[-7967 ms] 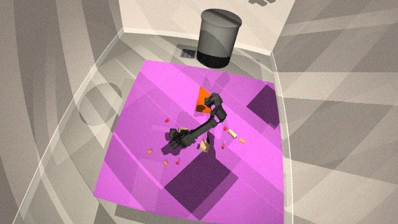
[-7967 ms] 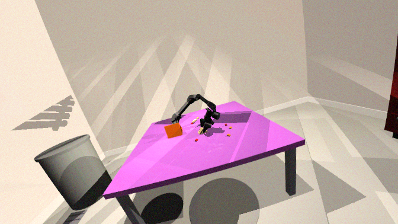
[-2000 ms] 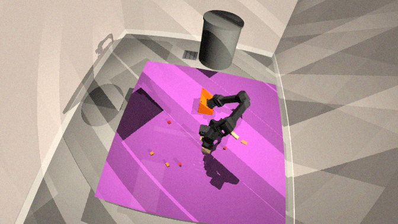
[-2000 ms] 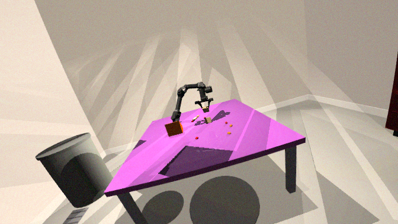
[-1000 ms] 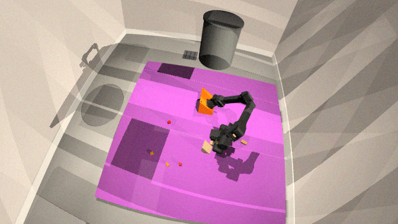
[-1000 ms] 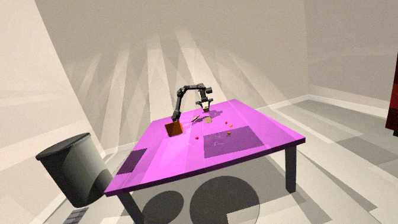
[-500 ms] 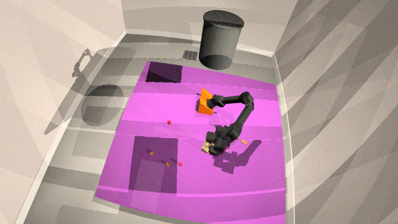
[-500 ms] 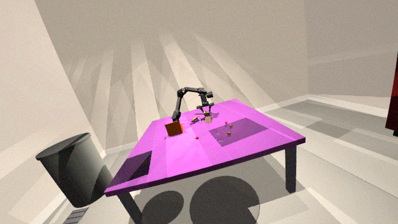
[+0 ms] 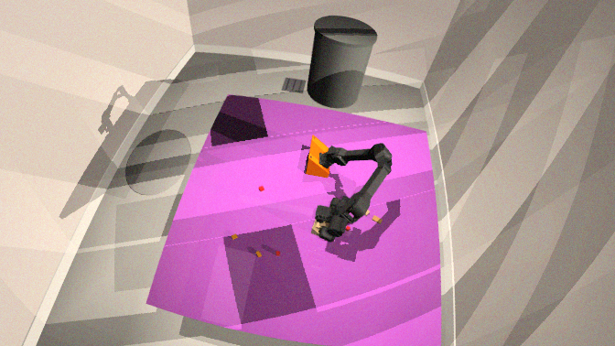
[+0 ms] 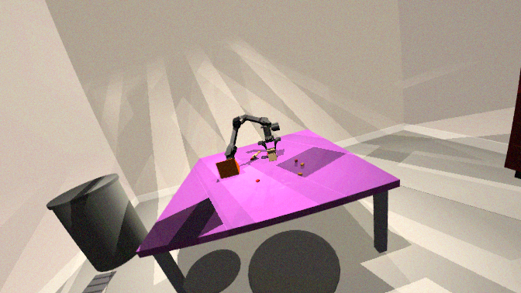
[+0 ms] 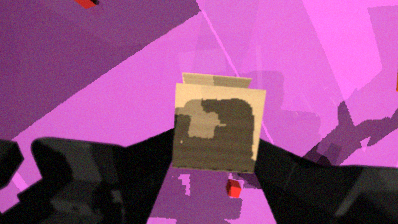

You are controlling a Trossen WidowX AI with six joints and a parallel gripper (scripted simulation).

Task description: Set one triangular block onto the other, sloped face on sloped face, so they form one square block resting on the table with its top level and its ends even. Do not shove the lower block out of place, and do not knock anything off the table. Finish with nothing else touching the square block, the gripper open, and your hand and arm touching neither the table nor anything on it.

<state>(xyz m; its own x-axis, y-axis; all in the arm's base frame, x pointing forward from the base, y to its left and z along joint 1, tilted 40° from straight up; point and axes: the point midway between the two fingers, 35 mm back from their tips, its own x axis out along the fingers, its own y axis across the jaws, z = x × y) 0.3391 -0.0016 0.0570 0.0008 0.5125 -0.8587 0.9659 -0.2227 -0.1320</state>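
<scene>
My gripper tip is now 10 mm below the triangular block. The rest, counted from my gripper tip: cream bar 130 mm behind, 180 mm to the left, 60 mm below; then short tan stick 80 mm behind, 250 mm to the left, 60 mm below.
</scene>
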